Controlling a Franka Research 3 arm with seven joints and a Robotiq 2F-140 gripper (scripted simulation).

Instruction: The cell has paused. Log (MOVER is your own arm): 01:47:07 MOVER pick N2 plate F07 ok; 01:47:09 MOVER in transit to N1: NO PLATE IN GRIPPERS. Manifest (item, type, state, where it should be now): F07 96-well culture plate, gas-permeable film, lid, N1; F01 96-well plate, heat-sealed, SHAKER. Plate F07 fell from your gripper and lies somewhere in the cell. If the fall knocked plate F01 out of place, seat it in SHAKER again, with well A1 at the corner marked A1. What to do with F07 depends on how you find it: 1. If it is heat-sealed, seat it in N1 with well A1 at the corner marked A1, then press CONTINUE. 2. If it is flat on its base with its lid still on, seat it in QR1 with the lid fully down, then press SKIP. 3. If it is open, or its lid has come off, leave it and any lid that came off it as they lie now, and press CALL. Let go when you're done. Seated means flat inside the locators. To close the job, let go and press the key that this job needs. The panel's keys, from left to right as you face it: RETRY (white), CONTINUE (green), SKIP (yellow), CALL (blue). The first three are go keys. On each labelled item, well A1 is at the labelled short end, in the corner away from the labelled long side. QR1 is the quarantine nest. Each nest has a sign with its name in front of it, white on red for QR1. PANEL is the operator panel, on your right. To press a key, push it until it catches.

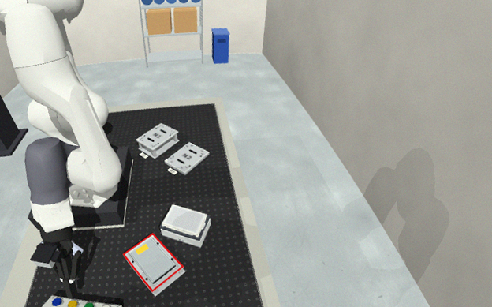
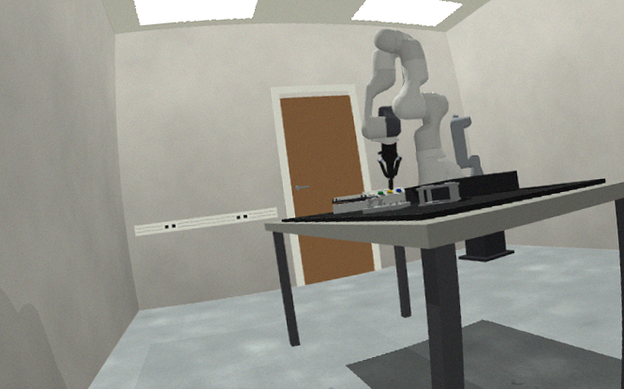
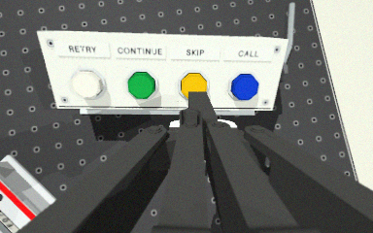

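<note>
The yellow skip key lies 4 cm below my hand, 3 cm to the right of it and 1 cm behind it. Also, from my hand: blue call key: 6 cm behind, 4 cm below, 2 cm to the right; then white retry key: 9 cm ahead, 6 cm to the right, 4 cm below; then green continue key: 4 cm to the right, 4 cm below, 4 cm ahead.
</note>
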